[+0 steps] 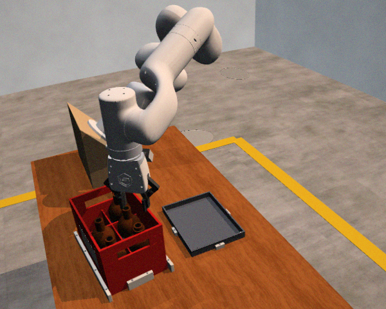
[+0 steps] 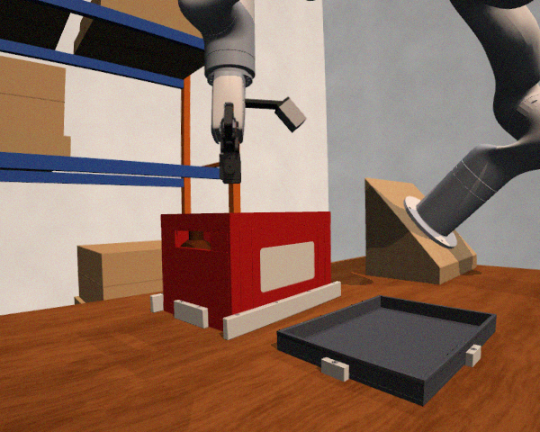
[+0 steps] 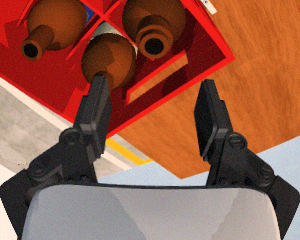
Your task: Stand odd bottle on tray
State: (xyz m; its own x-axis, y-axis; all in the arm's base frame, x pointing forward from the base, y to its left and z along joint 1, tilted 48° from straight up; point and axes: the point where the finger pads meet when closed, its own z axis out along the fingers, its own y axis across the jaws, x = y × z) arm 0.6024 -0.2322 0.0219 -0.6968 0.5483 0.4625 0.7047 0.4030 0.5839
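The brown bottle is 16 cm below my hand, 9 cm to the right of it and 1 cm ahead of it. Round my hand: red crate (16 cm below, 9 cm behind, 4 cm to the right); then dark grey tray (25 cm to the left, 23 cm below, 6 cm behind).
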